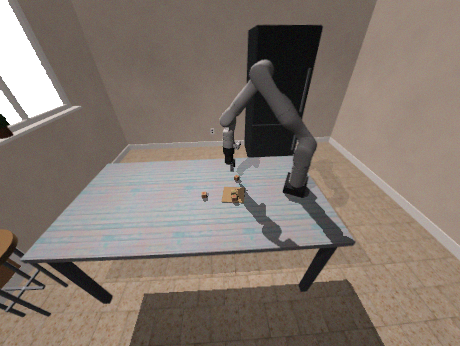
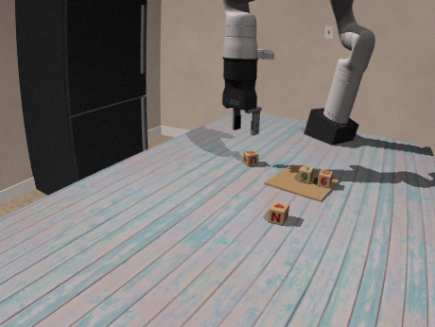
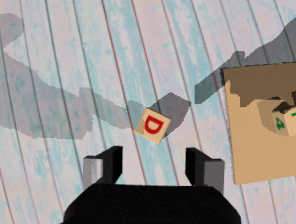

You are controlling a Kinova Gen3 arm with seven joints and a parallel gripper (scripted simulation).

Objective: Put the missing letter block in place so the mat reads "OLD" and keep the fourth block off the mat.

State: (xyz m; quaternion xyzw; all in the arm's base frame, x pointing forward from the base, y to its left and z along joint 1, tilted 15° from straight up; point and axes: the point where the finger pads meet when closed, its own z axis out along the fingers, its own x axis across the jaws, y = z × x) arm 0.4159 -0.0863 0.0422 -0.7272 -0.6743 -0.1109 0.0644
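Now: hand 30 mm past the red d block and 90 mm above it. The rest, counted from my hand: green l block (20 mm behind, 160 mm to the left, 90 mm below); then tan mat (20 mm behind, 160 mm to the left, 110 mm below); then red o block (40 mm behind, 210 mm to the left, 90 mm below).
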